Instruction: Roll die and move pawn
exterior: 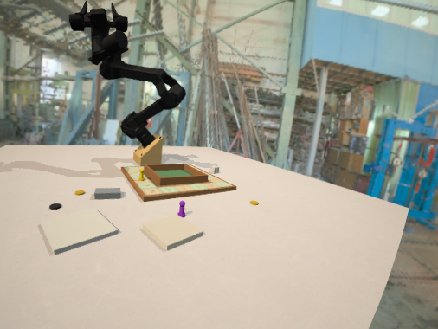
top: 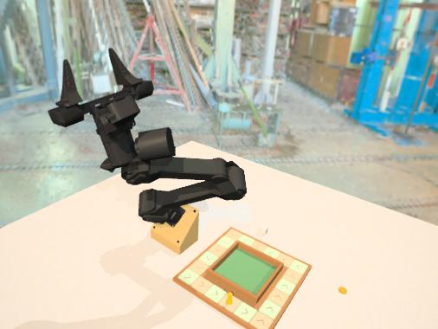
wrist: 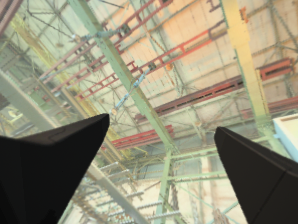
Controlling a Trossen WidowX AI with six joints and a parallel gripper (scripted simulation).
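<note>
The black disc lies 360 mm ahead of my gripper tip, 30 mm to the right of it and 580 mm below it. The rest, counted from my gripper tip: yellow pawn: 230 mm ahead, 170 mm to the left, 550 mm below; green tray floor: 200 mm ahead, 280 mm to the left, 570 mm below; grey block: 310 mm ahead, 80 mm to the left, 570 mm below.
</note>
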